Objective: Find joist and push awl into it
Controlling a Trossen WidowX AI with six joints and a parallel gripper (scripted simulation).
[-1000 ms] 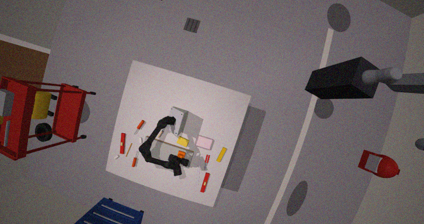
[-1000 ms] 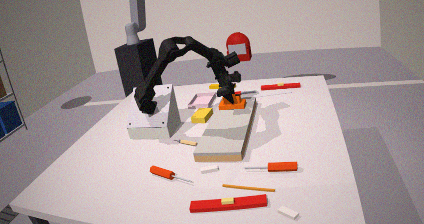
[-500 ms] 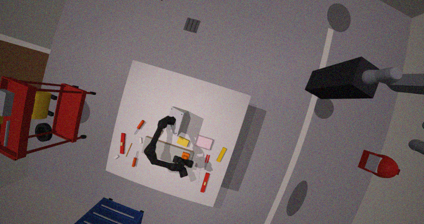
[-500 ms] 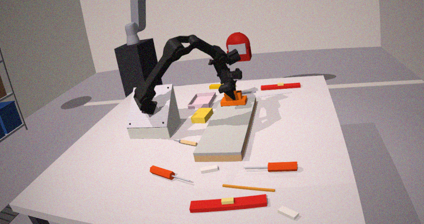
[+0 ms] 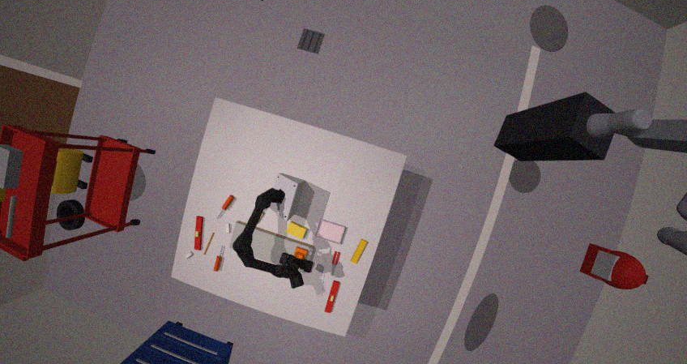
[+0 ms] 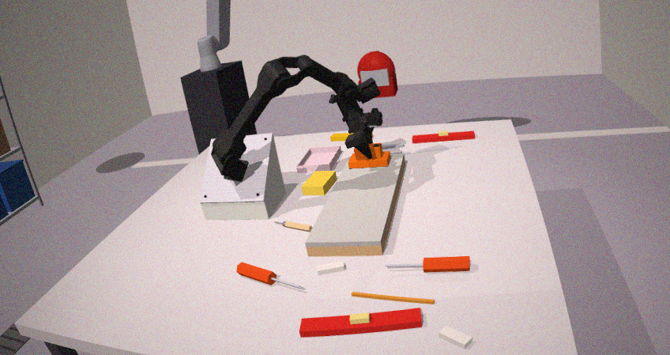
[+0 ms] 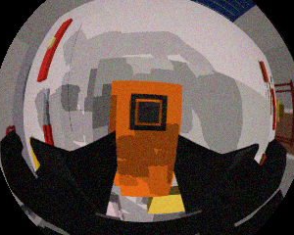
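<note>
Right now my gripper tip is 230 mm past the pink tray, 100 mm to the right of it and 50 mm above it. Round my gripper tip: yellow block: 150 mm behind, 90 mm to the right, 50 mm below; then awl: 140 mm behind, 330 mm to the right, 60 mm below; then stud finder: 10 mm ahead, 20 mm above.
</note>
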